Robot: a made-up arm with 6 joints. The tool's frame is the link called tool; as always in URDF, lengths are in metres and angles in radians. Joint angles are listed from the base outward. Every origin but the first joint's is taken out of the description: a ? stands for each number. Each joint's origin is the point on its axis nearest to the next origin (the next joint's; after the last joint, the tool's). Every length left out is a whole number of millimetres.
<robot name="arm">
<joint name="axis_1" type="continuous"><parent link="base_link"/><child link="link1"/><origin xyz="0 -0.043 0.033" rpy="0 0 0"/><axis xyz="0 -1 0"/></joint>
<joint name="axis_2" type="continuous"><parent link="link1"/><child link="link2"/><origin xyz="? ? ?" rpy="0 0 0"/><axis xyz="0 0 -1"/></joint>
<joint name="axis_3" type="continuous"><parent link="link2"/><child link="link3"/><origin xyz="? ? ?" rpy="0 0 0"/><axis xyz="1 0 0"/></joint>
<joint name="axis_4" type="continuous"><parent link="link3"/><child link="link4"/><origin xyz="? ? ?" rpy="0 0 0"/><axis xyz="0 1 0"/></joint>
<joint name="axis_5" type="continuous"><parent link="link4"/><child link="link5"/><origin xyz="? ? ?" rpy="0 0 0"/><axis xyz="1 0 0"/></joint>
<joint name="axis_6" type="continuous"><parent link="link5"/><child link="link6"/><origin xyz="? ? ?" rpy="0 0 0"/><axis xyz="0 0 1"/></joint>
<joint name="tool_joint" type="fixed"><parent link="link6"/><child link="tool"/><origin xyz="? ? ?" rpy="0 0 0"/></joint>
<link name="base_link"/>
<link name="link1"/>
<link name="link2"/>
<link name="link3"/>
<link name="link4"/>
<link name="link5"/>
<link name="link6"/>
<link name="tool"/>
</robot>
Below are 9 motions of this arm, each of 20 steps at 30 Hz.
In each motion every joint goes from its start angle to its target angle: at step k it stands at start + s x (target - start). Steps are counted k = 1, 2, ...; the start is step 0. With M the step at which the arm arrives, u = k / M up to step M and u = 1 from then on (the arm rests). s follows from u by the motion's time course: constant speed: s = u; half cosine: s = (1 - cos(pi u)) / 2; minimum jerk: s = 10 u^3 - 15 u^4 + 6 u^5.
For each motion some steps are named. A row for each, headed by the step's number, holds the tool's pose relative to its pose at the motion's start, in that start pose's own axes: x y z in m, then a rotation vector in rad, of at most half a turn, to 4 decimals.
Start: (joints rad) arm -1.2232 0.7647 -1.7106 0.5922 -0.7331 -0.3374
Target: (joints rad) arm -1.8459 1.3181 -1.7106 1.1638 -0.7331 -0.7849
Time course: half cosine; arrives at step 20
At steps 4, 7, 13, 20:
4: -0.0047 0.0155 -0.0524 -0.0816 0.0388 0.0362
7: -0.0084 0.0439 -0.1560 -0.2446 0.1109 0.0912
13: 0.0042 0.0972 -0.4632 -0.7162 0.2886 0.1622
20: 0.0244 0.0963 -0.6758 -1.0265 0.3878 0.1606

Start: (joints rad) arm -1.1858 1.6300 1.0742 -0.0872 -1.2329 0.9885
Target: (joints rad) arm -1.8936 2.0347 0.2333 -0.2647 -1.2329 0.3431
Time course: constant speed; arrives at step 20
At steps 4, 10, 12, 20:
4: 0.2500 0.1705 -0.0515 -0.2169 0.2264 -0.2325
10: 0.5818 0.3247 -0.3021 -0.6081 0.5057 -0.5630
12: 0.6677 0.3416 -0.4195 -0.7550 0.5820 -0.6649
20: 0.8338 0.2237 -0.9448 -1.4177 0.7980 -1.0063

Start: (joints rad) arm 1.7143 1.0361 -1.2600 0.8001 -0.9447 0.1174
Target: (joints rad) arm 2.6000 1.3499 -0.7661 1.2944 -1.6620 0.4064
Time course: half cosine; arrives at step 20
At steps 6, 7, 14, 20:
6: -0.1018 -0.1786 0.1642 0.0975 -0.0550 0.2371
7: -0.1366 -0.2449 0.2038 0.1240 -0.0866 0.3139
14: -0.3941 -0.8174 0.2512 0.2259 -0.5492 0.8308
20: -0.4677 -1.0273 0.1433 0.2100 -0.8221 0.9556

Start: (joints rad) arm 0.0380 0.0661 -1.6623 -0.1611 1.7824 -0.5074
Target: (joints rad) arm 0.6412 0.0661 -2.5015 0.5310 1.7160 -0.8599
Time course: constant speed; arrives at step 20
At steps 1, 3, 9, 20:
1: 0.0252 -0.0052 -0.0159 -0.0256 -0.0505 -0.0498
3: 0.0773 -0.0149 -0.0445 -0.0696 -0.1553 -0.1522
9: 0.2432 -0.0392 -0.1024 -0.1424 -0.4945 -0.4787
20: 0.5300 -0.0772 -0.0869 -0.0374 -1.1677 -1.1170

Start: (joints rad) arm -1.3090 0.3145 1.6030 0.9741 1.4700 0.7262
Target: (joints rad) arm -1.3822 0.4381 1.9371 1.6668 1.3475 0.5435
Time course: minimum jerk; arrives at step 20
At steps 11, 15, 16, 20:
11: 0.0767 0.1129 0.0264 0.1473 0.1417 -0.4147
15: 0.1177 0.1501 0.0426 0.2076 0.2586 -0.6130
16: 0.1238 0.1545 0.0448 0.2153 0.2785 -0.6419
20: 0.1315 0.1596 0.0473 0.2245 0.3047 -0.6782

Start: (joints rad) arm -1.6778 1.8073 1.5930 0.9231 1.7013 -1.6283
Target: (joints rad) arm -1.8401 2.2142 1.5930 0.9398 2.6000 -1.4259
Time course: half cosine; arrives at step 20
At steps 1, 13, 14, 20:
1: 0.0020 0.0005 -0.0002 0.0000 0.0047 0.0037
13: 0.2170 0.1134 -0.0465 -0.0655 0.5458 0.4254
14: 0.2342 0.1281 -0.0526 -0.0783 0.5953 0.4611
20: 0.2831 0.1764 -0.0733 -0.1245 0.7477 0.5644

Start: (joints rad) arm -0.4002 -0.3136 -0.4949 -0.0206 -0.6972 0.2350
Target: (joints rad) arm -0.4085 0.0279 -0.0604 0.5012 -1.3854 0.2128
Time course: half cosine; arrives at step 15
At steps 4, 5, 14, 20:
4: 0.0622 -0.0431 0.0692 -0.0126 0.1213 0.0380
5: 0.0943 -0.0671 0.1004 -0.0184 0.1788 0.0626
14: 0.3466 -0.3186 0.2662 -0.0454 0.5138 0.3848
20: 0.3496 -0.3227 0.2674 -0.0455 0.5162 0.3904

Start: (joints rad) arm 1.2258 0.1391 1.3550 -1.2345 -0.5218 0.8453
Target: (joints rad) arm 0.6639 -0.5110 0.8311 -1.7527 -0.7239 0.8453
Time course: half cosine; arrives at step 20
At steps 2, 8, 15, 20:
2: 0.0069 0.0090 -0.0009 -0.0128 0.0140 0.0122
8: 0.0740 0.1064 -0.0072 -0.1513 0.1717 0.1773
15: 0.1439 0.1693 0.0313 -0.2501 0.3271 0.4228
20: 0.1689 0.1666 0.0537 -0.2513 0.3530 0.4791

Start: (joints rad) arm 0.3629 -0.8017 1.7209 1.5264 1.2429 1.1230
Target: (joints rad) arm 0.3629 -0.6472 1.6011 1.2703 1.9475 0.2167
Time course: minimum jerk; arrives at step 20
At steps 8, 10, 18, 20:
8: -0.0385 -0.0419 -0.0352 0.0657 -0.2135 -0.1674
10: -0.0541 -0.0732 -0.0534 0.1397 -0.3180 -0.2542
18: -0.0725 -0.1800 -0.0918 0.4440 -0.4933 -0.4496
20: -0.0726 -0.1821 -0.0923 0.4503 -0.4947 -0.4525

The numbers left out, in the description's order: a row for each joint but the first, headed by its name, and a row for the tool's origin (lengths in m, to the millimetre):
axis_2: -0.34 0 -0.153
axis_3: -0.216 -0.069 0
axis_4: 0 0.716 -0.063
axis_5: -0.107 0 0.067
axis_6: 0 -0.065 0.252
tool: -0.074 0.077 0

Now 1 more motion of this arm.
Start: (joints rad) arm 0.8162 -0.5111 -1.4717 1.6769 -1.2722 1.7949
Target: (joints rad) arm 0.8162 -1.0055 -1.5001 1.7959 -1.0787 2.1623
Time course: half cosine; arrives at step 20
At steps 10, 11, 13, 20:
10: -0.0304 -0.0161 -0.0158 -0.0686 -0.0573 0.0022
11: -0.0357 -0.0175 -0.0182 -0.0818 -0.0649 0.0029
13: -0.0461 -0.0193 -0.0228 -0.1087 -0.0780 0.0044
20: -0.0656 -0.0196 -0.0311 -0.1637 -0.0968 0.0079

